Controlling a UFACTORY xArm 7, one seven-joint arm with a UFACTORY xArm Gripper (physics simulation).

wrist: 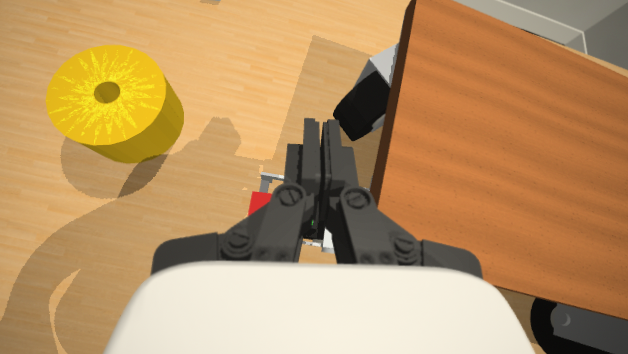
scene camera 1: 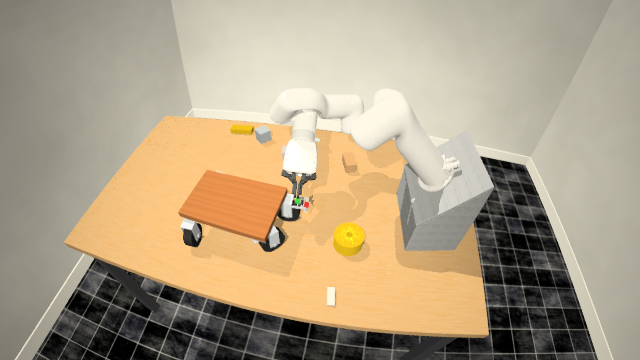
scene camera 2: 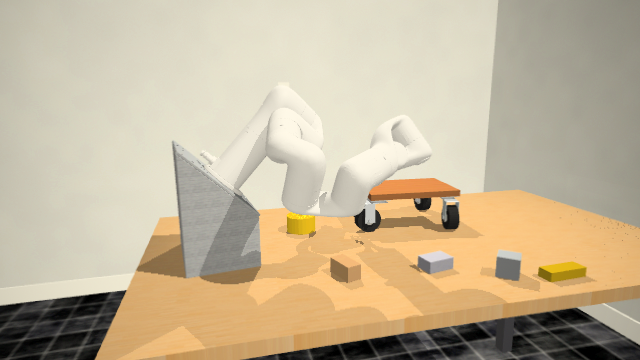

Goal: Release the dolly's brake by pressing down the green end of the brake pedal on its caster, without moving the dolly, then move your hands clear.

Labels:
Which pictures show the dolly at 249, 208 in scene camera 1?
The wrist view, scene camera 1 and scene camera 2: all of them.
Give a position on a yellow bar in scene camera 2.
569, 270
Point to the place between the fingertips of my gripper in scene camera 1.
At 296, 197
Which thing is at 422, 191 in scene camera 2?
A dolly.

